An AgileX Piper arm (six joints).
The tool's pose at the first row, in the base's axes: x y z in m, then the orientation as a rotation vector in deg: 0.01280 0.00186 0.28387 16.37 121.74 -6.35
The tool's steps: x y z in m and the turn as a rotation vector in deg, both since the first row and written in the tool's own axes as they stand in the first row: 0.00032 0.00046 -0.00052 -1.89 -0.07 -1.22; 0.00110 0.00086 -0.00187 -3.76 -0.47 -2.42; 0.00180 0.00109 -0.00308 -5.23 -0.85 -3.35; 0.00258 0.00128 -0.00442 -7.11 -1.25 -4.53; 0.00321 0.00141 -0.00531 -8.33 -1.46 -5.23; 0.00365 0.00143 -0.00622 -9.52 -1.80 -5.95; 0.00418 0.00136 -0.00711 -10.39 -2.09 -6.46; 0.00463 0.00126 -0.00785 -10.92 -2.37 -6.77; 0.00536 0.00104 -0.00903 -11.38 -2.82 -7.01; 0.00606 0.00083 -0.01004 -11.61 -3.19 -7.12; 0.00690 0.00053 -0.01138 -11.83 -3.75 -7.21; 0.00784 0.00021 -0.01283 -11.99 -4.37 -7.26; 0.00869 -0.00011 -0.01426 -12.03 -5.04 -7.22
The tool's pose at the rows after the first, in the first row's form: 0.01232 0.00246 0.28390 13.95 121.85 -5.06; 0.01091 0.00323 0.28398 11.54 121.60 -3.82; 0.00961 0.00379 0.28406 9.65 121.31 -2.85; 0.00816 0.00436 0.28413 7.26 120.99 -1.59; 0.00714 0.00475 0.28409 5.79 120.80 -0.73; 0.00617 0.00501 0.28421 4.30 120.48 0.06; 0.00515 0.00520 0.28424 3.24 120.19 0.64; 0.00428 0.00532 0.28426 2.58 119.91 0.98; 0.00288 0.00545 0.28428 2.03 119.45 1.26; 0.00164 0.00555 0.28423 1.75 119.08 1.39; 0.00004 0.00565 0.28424 1.50 118.52 1.49; -0.00172 0.00576 0.28422 1.31 117.90 1.54; -0.00341 0.00586 0.28427 1.29 117.23 1.51
